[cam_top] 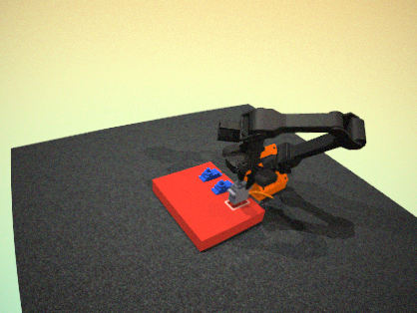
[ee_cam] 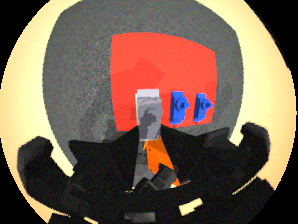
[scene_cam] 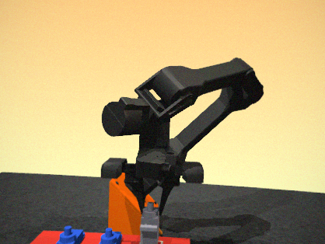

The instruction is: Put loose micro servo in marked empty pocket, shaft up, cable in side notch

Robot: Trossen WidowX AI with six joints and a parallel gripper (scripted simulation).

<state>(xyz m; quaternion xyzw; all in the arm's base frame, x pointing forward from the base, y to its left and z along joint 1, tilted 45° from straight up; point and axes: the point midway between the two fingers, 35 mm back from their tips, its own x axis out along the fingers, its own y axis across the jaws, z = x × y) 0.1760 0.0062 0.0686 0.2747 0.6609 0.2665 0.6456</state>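
Now: gripper tip 12 cm short of the red deck, 8 cm to the left of it and 8 cm above it.
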